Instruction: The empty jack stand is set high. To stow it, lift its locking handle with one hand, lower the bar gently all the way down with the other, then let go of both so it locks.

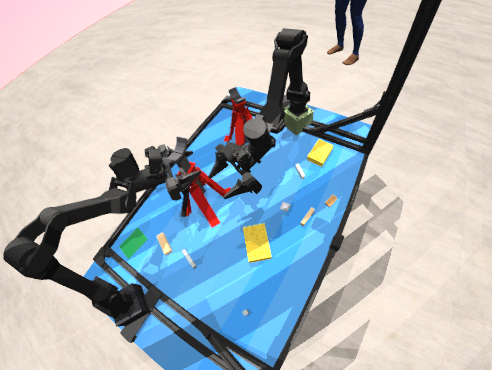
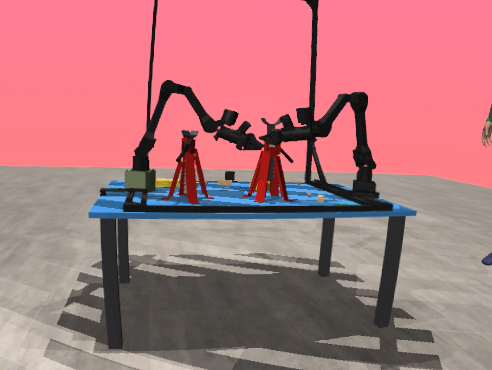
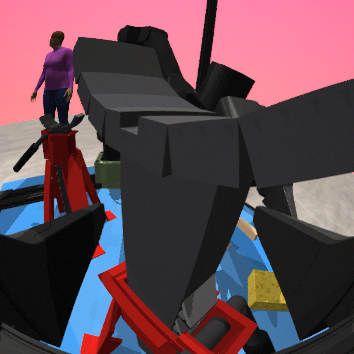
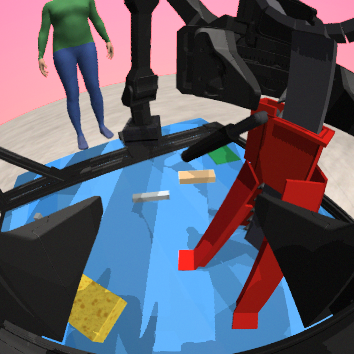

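The high-set red jack stand [image 1: 200,197] [image 2: 271,170] [image 4: 292,155] stands upright near the middle. Its dark bar [image 3: 165,225] [image 4: 310,80] sticks well out of the top, and its saddle [image 1: 182,145] [image 2: 271,123] is empty. The black locking handle [image 1: 185,204] [image 2: 286,153] [image 4: 225,137] slants downward from the stand's top. My left gripper [image 1: 183,181] [image 3: 181,213] is open, with its fingers on either side of the raised bar, below the saddle. My right gripper [image 1: 219,186] [image 4: 180,203] is open and empty beside the stand, on the side away from the left arm.
A second red jack stand [image 1: 240,125] [image 2: 189,165] [image 3: 67,170] stands behind, its bar low. A yellow sponge [image 1: 257,242] [image 4: 97,307] and another yellow block [image 1: 320,152] lie on the blue table [image 1: 200,280], with small blocks and a green patch [image 1: 133,242] [image 4: 223,154]. Black rails edge the table.
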